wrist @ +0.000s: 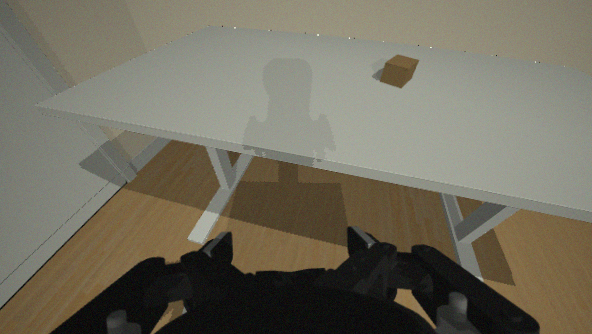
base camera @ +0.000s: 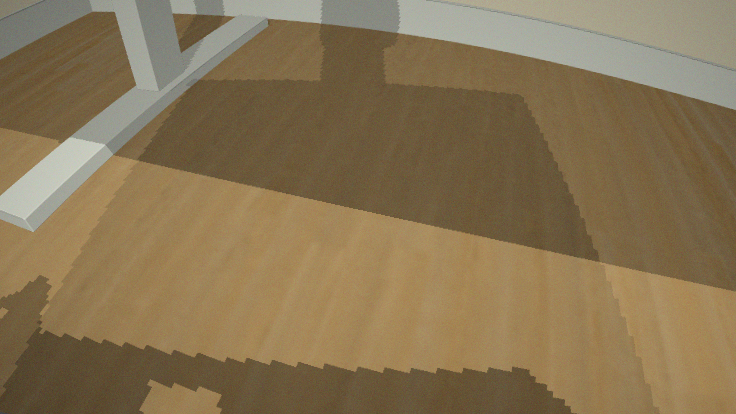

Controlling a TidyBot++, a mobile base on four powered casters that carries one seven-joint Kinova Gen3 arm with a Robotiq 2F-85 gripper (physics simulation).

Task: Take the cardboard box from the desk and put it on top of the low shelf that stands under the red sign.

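Places are measured from the arm's base along level axes (x back, y left, z down), in millimetres.
Pixels of known places: gripper, fingertip midpoint: (wrist: 290, 242).
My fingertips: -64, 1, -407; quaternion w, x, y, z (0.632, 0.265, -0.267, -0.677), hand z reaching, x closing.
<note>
For each thing: its middle in the pictures, then the offset to it from my fingertips, as dx, dy, dz. "*": a spot on its surface instead. Level surfaces: height alone.
- small brown cardboard box at the middle of its body: (wrist: 399, 70) -501, -279, +59
- white desk at its surface level: dz +84
- desk leg at a spot on its surface: (wrist: 462, 240) * -342, -810, +757
The small brown cardboard box (wrist: 399, 72) stands on the white desk (wrist: 200, 90) in the wrist view, right of the middle and toward the desk's far edge. My gripper (wrist: 290, 242) is open, with nothing between its fingers. It is in front of the desk's near edge, apart from the box and to the left of it. The box does not show in the base camera view. The low shelf and the red sign do not show in either view.
A desk leg with its foot (base camera: 123, 115) (wrist: 212, 215) stands at the left, another desk leg (wrist: 462, 240) at the right. A white door (wrist: 40, 165) is at the far left of the wrist view. A wall with a white baseboard (base camera: 566, 48) runs behind the desk.
</note>
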